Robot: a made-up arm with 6 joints.
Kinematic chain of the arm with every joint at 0, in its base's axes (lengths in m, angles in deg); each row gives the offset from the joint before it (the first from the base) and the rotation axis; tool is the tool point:
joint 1: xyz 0 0 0.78 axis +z
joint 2: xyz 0.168 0 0 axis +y
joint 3: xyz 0 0 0.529 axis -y
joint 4: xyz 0 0 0.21 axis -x
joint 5: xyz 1.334 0 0 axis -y
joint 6: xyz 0.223 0 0 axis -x
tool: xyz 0 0 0
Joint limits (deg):
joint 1: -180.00..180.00
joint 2: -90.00..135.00
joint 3: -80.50..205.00
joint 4: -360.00..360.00
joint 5: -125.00..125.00
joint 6: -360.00..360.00
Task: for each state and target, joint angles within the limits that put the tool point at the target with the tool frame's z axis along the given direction. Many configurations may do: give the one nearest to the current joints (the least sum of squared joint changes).
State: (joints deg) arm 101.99 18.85 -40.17 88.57 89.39 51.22
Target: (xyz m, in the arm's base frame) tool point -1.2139 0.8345 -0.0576 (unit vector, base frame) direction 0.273 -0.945 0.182
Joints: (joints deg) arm 138.22 51.14 -12.59 71.42 61.98 52.96
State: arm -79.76 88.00 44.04 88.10 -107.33 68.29
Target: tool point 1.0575 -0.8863 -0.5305 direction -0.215 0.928 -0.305
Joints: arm -33.02 108.63 47.50 48.47 -89.02 93.67
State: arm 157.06 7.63 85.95 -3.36 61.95 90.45
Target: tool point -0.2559 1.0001 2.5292 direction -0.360 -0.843 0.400
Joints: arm 113.30 23.58 71.99 -46.87 80.55 83.00
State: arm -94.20 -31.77 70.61 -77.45 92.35 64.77
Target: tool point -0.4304 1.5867 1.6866 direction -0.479 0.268 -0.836
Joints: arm -80.40 -63.80 83.16 -107.09 48.58 77.10
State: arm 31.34 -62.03 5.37 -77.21 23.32 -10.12
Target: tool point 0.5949 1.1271 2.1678 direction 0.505 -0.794 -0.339
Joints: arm 68.71 -15.59 10.74 -79.45 41.43 -11.25
